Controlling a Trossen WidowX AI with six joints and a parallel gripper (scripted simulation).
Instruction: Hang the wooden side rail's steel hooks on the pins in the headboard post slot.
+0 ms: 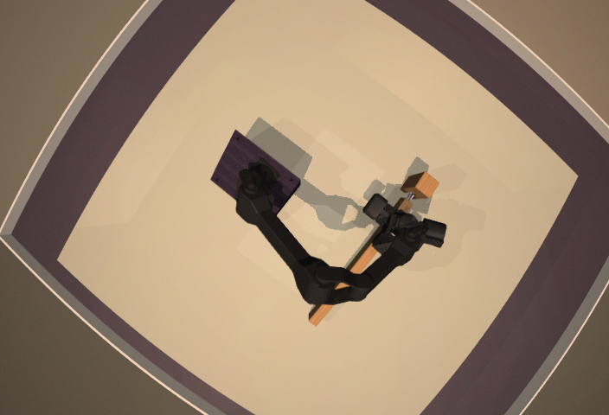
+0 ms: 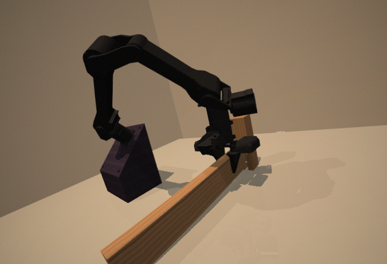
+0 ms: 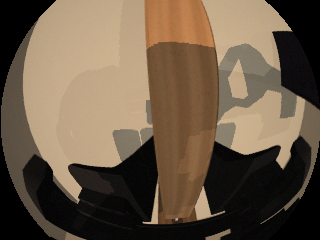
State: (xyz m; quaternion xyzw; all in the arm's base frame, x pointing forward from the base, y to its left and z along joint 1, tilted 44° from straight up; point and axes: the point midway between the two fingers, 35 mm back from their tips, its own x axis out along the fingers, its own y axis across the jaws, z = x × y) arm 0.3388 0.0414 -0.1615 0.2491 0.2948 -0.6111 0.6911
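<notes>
Now: gripper tip 120 mm to the right of the headboard post, 40 mm below it and 10 mm past it.
</notes>
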